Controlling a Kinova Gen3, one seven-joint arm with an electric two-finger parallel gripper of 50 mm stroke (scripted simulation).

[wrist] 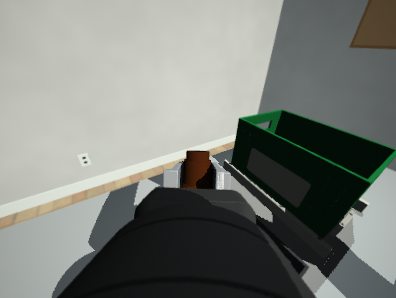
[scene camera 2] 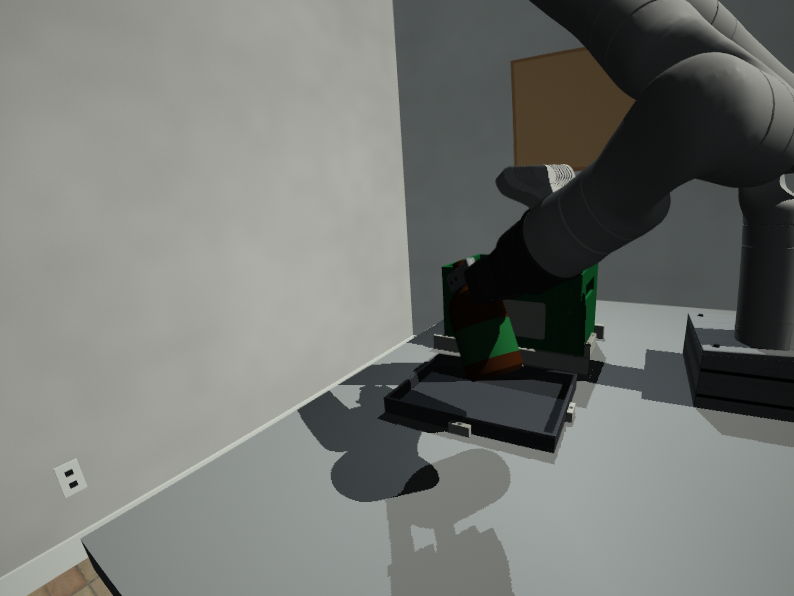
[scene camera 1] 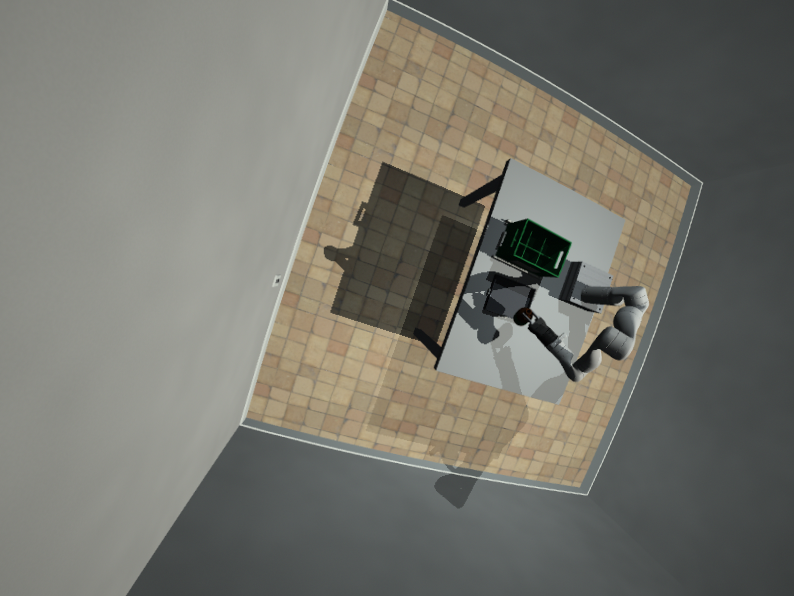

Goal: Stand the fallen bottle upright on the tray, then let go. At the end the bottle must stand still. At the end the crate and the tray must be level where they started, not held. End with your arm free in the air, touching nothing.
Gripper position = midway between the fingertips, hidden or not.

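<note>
My gripper (scene camera 2: 462, 282) is there to see, and so is a black tray (scene camera 2: 535, 399), which appears again at (scene camera 1: 507, 296). There is a green crate (scene camera 2: 561, 319) as well, and I can find the crate both at (wrist: 301, 175) and at (scene camera 1: 537, 237). A brown bottle (scene camera 2: 484, 335) is part of the scene too, with the wrist view giving me another look at the bottle (wrist: 197, 165).
</note>
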